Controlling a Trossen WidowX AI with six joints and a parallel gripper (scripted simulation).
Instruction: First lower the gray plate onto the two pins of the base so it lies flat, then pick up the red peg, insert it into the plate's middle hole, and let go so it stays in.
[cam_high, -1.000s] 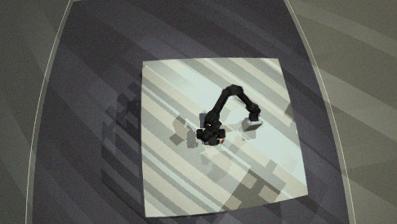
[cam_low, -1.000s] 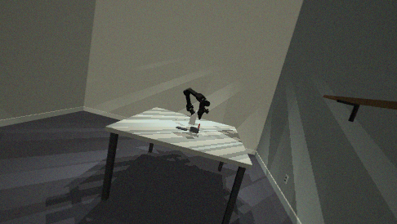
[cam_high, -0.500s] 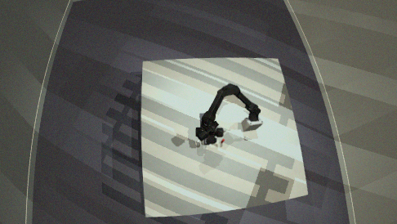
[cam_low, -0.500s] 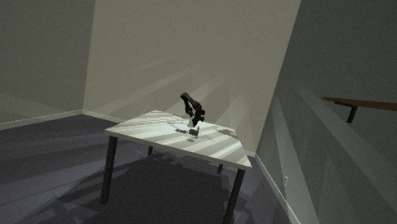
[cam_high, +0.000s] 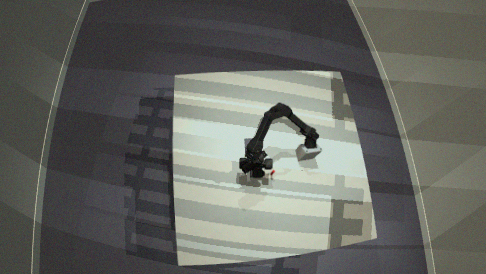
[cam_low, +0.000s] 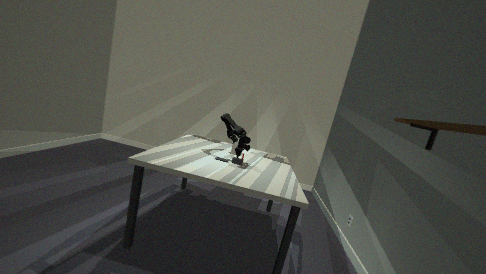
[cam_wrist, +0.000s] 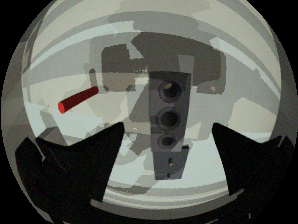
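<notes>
Right now my gripper tip is 3 cm above the gray plate. Also, from my gripper tip: red peg: 11 cm behind, 4 cm to the left, 3 cm below.
</notes>
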